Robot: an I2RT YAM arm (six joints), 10 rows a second.
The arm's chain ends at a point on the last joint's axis. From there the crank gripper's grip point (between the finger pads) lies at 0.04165 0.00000 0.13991 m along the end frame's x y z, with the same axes.
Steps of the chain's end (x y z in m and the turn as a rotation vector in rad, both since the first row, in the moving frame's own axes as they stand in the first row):
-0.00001, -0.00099, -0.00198, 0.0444, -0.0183, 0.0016
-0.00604, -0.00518, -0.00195, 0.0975, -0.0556, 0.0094
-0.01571, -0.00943, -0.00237, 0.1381, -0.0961, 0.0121
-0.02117, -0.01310, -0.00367, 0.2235, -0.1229, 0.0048
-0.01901, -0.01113, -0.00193, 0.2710, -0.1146, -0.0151
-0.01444, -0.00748, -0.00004, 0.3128, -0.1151, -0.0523
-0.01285, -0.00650, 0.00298, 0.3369, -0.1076, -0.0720
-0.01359, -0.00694, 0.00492, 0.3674, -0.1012, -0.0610
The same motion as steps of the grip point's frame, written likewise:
-0.00257, -0.00715, -0.00138, 0.0444, -0.0183, 0.0016
-0.01380, -0.01855, -0.00050, 0.0975, -0.0556, 0.0094
-0.02917, -0.02852, -0.00033, 0.1381, -0.0961, 0.0121
-0.03842, -0.04444, -0.00311, 0.2235, -0.1229, 0.0048
-0.03537, -0.04964, -0.00332, 0.2710, -0.1146, -0.0151
-0.03170, -0.05288, -0.00337, 0.3128, -0.1151, -0.0523
-0.02960, -0.05576, -0.00179, 0.3369, -0.1076, -0.0720
-0.02924, -0.05989, -0.00146, 0.3674, -0.1012, -0.0610

